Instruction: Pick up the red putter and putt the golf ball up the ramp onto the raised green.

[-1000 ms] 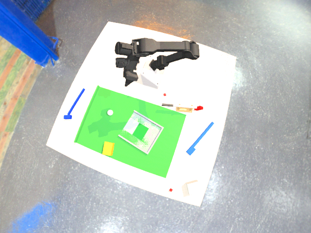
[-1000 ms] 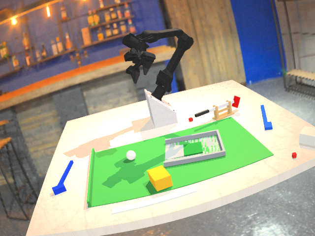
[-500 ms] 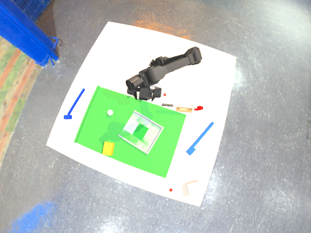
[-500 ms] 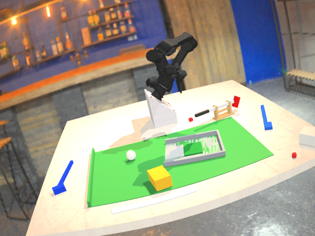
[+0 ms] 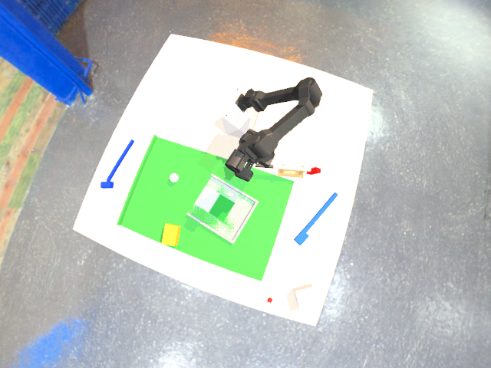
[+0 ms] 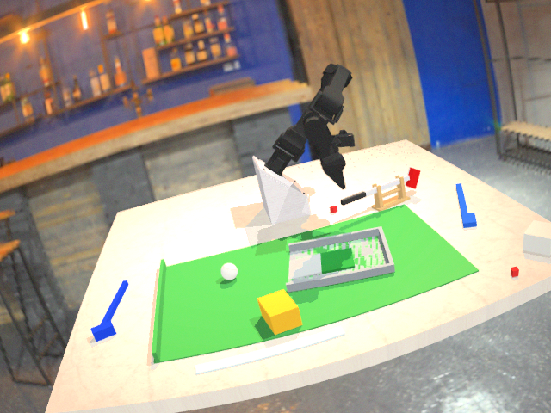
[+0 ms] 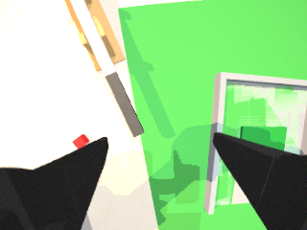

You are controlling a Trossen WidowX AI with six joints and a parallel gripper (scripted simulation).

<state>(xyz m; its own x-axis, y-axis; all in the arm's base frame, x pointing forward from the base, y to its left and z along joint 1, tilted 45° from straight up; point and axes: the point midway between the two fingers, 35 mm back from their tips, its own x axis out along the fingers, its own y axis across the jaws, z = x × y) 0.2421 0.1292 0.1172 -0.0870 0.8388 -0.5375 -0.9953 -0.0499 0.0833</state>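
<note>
Now: gripper tip 13 cm to the right of the red putter, 8 cm past it and 6 cm above it. The rest, counted from my gripper tip: white golf ball (33 cm to the right, 19 cm ahead, 10 cm below); green mat (24 cm ahead, 15 cm to the right, 12 cm below); small wooden rack (15 cm to the left, 9 cm below, 8 cm behind).
</note>
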